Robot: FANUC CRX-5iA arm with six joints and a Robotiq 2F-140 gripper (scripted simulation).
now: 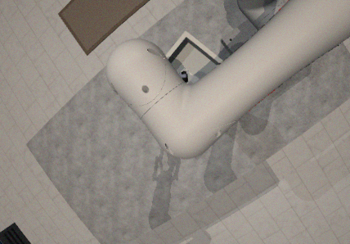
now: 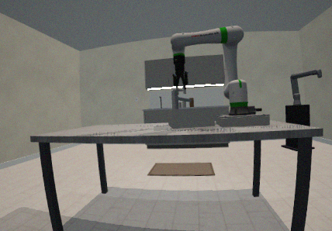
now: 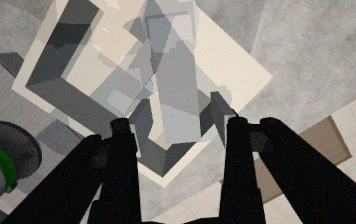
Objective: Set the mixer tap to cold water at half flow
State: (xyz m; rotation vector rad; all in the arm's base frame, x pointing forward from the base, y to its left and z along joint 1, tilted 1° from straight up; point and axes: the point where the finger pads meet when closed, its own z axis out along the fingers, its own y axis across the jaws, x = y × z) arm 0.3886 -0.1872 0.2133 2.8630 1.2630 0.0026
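My gripper is now 2 cm short of the grey tap lever and 2 cm to the right of it. Round my hand: sink basin 6 cm behind, 5 cm to the left, 24 cm below; mixer tap 3 cm ahead, 4 cm to the left, 5 cm below.
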